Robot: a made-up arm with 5 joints. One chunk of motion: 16 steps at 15 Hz.
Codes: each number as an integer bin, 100 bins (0 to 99) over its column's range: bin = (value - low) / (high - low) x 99, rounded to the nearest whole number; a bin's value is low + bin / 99 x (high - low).
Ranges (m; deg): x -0.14..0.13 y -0.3..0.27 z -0.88..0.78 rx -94..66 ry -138..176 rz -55..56
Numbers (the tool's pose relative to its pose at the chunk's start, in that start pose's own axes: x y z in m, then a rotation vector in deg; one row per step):
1: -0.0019 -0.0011 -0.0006 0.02 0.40 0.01
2: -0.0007 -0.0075 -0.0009 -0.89 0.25 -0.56
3: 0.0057 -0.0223 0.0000 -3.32 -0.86 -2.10
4: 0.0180 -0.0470 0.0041 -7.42 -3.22 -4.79
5: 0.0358 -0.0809 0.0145 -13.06 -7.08 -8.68
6: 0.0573 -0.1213 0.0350 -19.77 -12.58 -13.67
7: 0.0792 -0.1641 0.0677 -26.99 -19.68 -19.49
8: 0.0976 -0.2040 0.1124 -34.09 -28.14 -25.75
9: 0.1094 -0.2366 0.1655 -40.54 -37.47 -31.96
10: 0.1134 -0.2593 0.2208 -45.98 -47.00 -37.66
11: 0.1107 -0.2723 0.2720 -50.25 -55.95 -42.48
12: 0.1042 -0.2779 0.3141 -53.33 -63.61 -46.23
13: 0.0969 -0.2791 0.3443 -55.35 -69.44 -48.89
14: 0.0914 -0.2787 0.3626 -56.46 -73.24 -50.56
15: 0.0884 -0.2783 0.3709 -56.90 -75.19 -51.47
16: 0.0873 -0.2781 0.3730 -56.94 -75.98 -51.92
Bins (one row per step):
1: 51 52 52 58 44 49
2: 51 51 52 58 44 49
3: 53 48 52 56 43 47
4: 58 44 53 54 42 45
5: 64 38 53 50 41 41
6: 72 31 55 46 40 37
7: 80 24 57 41 37 32
8: 87 17 59 37 35 26
9: 91 11 62 33 32 21
10: 93 7 66 30 29 15
11: 92 5 69 27 26 11
12: 90 4 71 25 23 8
13: 87 4 73 24 22 5
14: 85 4 74 23 20 4
15: 84 4 75 23 20 3
16: 83 4 75 23 20 3

